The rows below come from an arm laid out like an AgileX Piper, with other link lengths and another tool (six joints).
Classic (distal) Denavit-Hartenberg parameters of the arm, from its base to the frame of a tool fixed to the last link. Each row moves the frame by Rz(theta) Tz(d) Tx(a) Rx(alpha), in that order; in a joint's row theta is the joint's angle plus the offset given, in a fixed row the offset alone. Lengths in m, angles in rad.
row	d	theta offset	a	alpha
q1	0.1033	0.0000	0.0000	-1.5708
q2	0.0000	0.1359	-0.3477	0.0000
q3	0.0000	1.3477	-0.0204	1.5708
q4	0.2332	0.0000	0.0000	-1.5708
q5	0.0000	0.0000	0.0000	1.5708
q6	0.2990	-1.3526	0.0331	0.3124
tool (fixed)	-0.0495	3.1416	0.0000	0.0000
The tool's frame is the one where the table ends.
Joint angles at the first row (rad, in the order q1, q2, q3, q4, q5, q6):
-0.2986, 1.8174, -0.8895, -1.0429, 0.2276, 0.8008
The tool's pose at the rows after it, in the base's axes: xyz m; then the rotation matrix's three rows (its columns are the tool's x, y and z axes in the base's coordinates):
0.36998 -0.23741 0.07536; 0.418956 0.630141 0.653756; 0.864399 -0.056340 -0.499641; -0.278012 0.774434 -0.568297
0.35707 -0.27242 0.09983; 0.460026 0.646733 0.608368; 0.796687 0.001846 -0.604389; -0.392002 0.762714 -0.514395
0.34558 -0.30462 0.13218; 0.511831 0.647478 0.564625; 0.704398 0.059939 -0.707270; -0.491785 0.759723 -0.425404
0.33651 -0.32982 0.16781; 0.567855 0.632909 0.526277; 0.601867 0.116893 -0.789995; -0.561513 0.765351 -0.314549
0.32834 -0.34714 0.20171; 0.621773 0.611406 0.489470; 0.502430 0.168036 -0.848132; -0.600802 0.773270 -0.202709
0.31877 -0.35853 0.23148; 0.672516 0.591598 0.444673; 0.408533 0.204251 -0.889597; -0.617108 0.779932 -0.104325
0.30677 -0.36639 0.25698; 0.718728 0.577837 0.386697; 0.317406 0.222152 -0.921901; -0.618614 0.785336 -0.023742
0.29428 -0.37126 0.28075; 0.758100 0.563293 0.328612; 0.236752 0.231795 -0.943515; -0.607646 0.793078 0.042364
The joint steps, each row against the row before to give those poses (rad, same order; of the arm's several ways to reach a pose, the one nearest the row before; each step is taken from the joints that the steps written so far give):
-0.0247, -0.0031, -0.0245, -0.1046, 0.1057, 0.0462
-0.0219, -0.0069, -0.0273, -0.1250, 0.1136, 0.0688
-0.0168, -0.0088, -0.0281, -0.1269, 0.1172, 0.0815
-0.0113, -0.0094, -0.0258, -0.1155, 0.1081, 0.0833
-0.0063, -0.0092, -0.0216, -0.0914, 0.0963, 0.0716
-0.0033, -0.0076, -0.0222, -0.0555, 0.0894, 0.0490
-0.0026, -0.0047, -0.0276, -0.0212, 0.0857, 0.0247
-0.0032, -0.0090, -0.0315, -0.0039, 0.0716, 0.0077

